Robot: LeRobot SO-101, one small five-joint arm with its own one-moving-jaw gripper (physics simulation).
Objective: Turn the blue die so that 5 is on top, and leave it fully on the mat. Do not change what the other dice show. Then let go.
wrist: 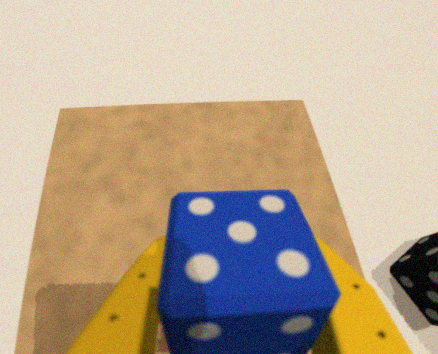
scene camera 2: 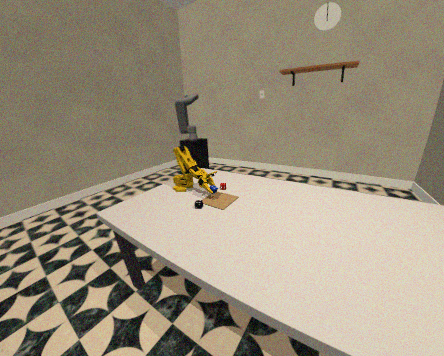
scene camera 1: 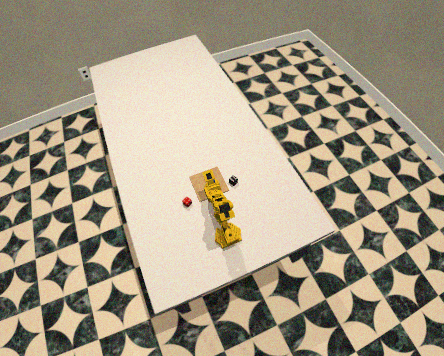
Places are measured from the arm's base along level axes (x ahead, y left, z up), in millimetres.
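Pixels of known places: hand, its tool point: (wrist: pixel 176 252) (scene camera 2: pixel 216 190); arm's base, origin of its link: (scene camera 2: pixel 186 188) (scene camera 1: pixel 226 231).
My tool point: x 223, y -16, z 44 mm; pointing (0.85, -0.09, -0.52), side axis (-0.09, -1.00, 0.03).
For each thing: its top centre in the pictures, then the offset to it from my tool point. Level surfaces: height alone.
- blue die, centre of its top: (wrist: pixel 256 264) (scene camera 2: pixel 212 185) dx -9, dy -14, dz +28 mm
- tan mat, centre of its top: (wrist: pixel 197 221) (scene camera 1: pixel 208 183) (scene camera 2: pixel 219 199) dx +20, dy -8, dz -40 mm
- black die, centre of its top: (scene camera 1: pixel 233 178) (scene camera 2: pixel 198 201) dx -21, dy -112, dz -14 mm
- white table, height of its surface: dz -44 mm
- red die, centre of its top: (scene camera 1: pixel 186 200) (scene camera 2: pixel 223 183) dx -34, dy +114, dz -14 mm
The blue die (scene camera 2: pixel 213 189) (wrist: pixel 242 250) is pinched between the two yellow jaws of my gripper (scene camera 2: pixel 211 191) (wrist: pixel 242 280). In the wrist view its five-pip face is toward the camera, and a darker face below shows two pips near its edge. The jaws press on its left and right sides. The die is held above the near part of the tan mat (scene camera 1: pixel 197 182) (scene camera 2: pixel 223 202) (wrist: pixel 175 145), and a shadow lies on the mat at lower left in the wrist view. In scene camera 1 the gripper hides the die.
The black die (scene camera 1: pixel 233 180) (scene camera 2: pixel 199 204) (wrist: pixel 422 282) sits on the white table (scene camera 1: pixel 160 115) (scene camera 2: pixel 310 240) just off the mat's right side in the wrist view. The red die (scene camera 1: pixel 187 202) (scene camera 2: pixel 223 186) stands off the mat on the opposite side, nearer the arm's base.
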